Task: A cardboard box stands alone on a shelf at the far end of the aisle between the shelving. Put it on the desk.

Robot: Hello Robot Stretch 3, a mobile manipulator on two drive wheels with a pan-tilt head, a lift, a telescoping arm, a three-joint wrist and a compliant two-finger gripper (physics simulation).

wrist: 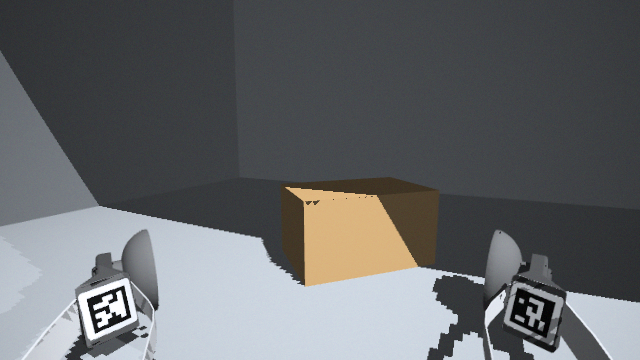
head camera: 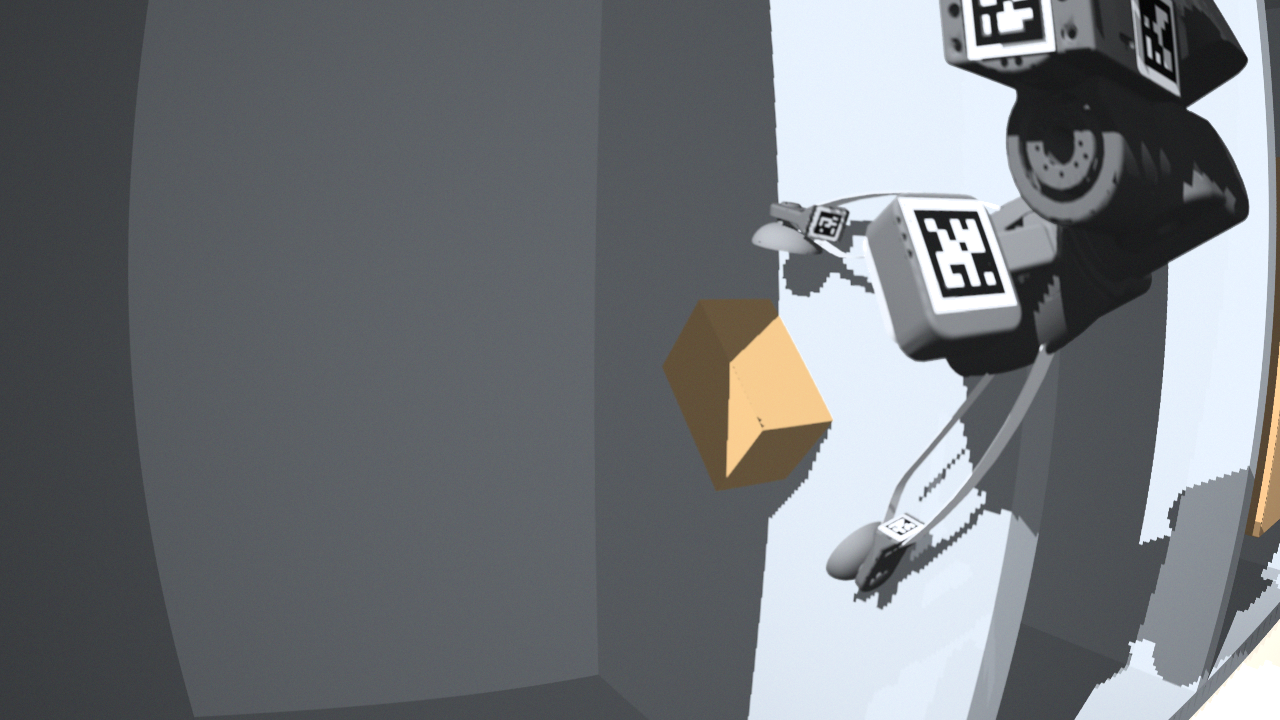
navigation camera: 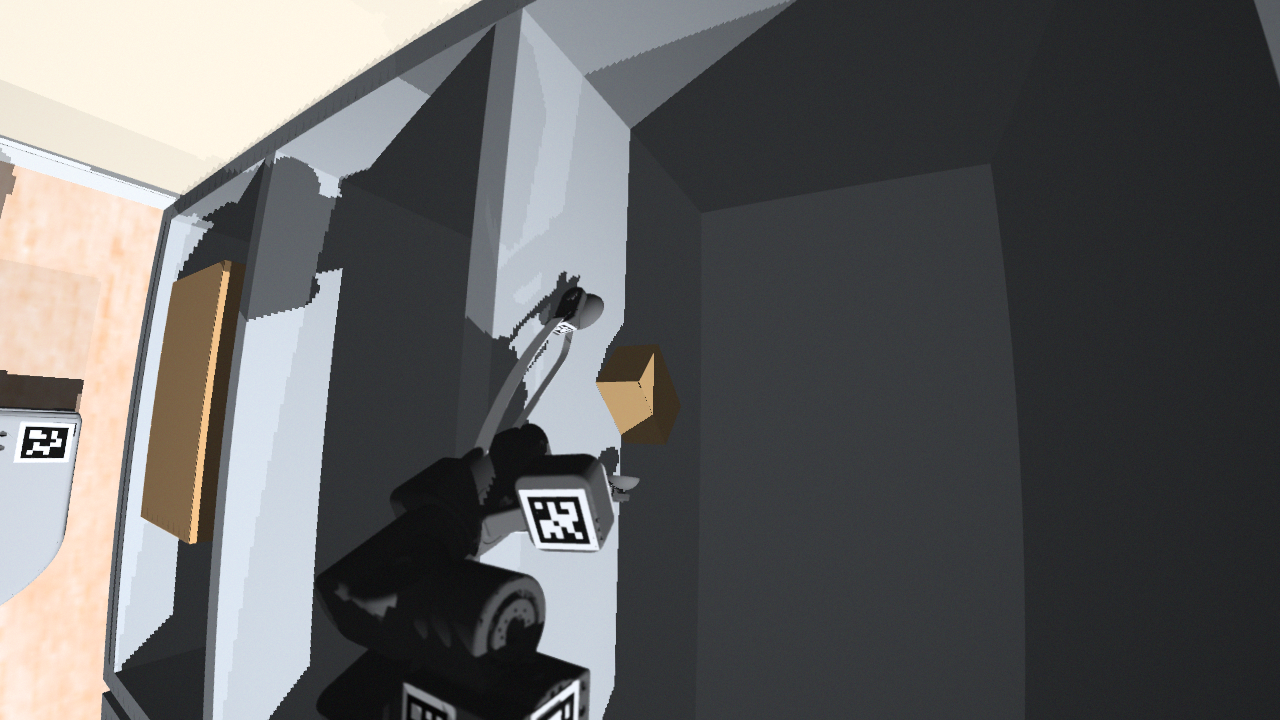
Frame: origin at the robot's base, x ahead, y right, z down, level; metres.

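Where they show: gripper, fingertip midpoint: [head camera: 810, 404] [navigation camera: 610, 392].
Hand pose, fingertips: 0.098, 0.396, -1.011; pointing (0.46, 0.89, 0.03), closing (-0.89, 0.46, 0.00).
After its pixels a point has its place, as x, y, z.
The cardboard box [head camera: 780, 386] @[0.091, 0.417, -1.016] [navigation camera: 631, 401] @[0.091, 0.417, -1.023] [wrist: 350, 237] is small and tan. It stands upright on the pale shelf board [head camera: 805, 644] @[0.255, 0.398, -0.991] [navigation camera: 572, 179] @[0.302, 0.338, -0.991] [wrist: 225, 320], partly in shadow and turned at an angle to the gripper. My gripper [head camera: 819, 394] @[0.098, 0.396, -1.011] [navigation camera: 605, 395] @[0.098, 0.396, -1.011] [wrist: 320, 258] @[0.098, 0.396, -1.011] is wide open with no object between its fingers. Its fingertips are low over the board and short of the box. In the wrist view the box appears beyond the fingertips, between them and slightly right of the middle. The desk does not show in these views.
A dark back panel [head camera: 375, 358] @[0.107, 0.709, -1.186] [navigation camera: 850, 429] @[0.071, 0.709, -1.215] [wrist: 425, 100] stands behind the box. A side panel [wrist: 30, 165] rises at left in the wrist view. A larger flat cardboard box [head camera: 1267, 474] @[0.226, 0.277, -0.346] [navigation camera: 183, 402] @[0.072, 0.275, -0.251] lies on a lower shelf. Part of my base [navigation camera: 31, 510] @[-0.103, 0.127, -0.160] shows over the wooden floor [navigation camera: 71, 223] @[0.385, 0.122, 0.000].
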